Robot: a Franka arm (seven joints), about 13 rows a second.
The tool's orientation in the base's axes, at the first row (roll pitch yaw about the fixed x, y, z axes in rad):
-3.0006, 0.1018, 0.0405
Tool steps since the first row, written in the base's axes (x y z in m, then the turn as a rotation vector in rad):
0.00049, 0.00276, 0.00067, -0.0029, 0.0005, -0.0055
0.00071, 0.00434, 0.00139, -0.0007, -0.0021, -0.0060
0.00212, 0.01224, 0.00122, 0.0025, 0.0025, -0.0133
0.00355, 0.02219, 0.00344, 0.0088, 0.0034, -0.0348
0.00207, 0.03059, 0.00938, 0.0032, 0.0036, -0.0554
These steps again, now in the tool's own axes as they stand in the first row. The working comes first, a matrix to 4 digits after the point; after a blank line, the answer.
The tool's axes in the first row as the columns of a matrix, in the base's axes (used below as rounded here):
0.9940, 0.0258, -0.1062
0.0403, -0.9898, 0.1363
-0.1016, -0.1398, -0.9850

0.00053, -0.00281, -0.00034, -0.0023, 0.0002, 0.0058
0.00074, -0.00447, -0.00085, -0.0002, 0.0029, 0.0057
0.00248, -0.01223, 0.00024, 0.0039, -0.0006, 0.0132
0.00407, -0.02235, -0.00074, 0.0124, 0.0017, 0.0338
0.00234, -0.03154, -0.00529, 0.0090, 0.0043, 0.0547

